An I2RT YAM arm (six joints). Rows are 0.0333 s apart.
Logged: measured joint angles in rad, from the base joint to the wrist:
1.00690, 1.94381, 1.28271, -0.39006, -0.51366, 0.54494
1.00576, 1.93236, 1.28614, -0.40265, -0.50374, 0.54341
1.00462, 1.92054, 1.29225, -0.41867, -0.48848, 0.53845
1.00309, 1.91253, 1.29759, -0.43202, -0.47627, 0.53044
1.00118, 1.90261, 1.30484, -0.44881, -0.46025, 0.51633
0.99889, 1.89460, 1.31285, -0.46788, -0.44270, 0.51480
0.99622, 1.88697, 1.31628, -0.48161, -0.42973, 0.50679
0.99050, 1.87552, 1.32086, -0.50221, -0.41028, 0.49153
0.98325, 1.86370, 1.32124, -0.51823, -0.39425, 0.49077
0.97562, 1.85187, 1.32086, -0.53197, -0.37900, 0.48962
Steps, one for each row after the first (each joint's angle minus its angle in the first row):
-0.00114, -0.01145, 0.00343, -0.01259, 0.00992, -0.00153
-0.00228, -0.02327, 0.00954, -0.02861, 0.02518, -0.00649
-0.00381, -0.03128, 0.01488, -0.04196, 0.03739, -0.01450
-0.00572, -0.04120, 0.02213, -0.05875, 0.05341, -0.02861
-0.00801, -0.04921, 0.03014, -0.07782, 0.07096, -0.03014
-0.01068, -0.05684, 0.03357, -0.09155, 0.08393, -0.03815
-0.01640, -0.06829, 0.03815, -0.11215, 0.10338, -0.05341
-0.02365, -0.08011, 0.03853, -0.12817, 0.11941, -0.05417
-0.03128, -0.09194, 0.03815, -0.14191, 0.13466, -0.05532

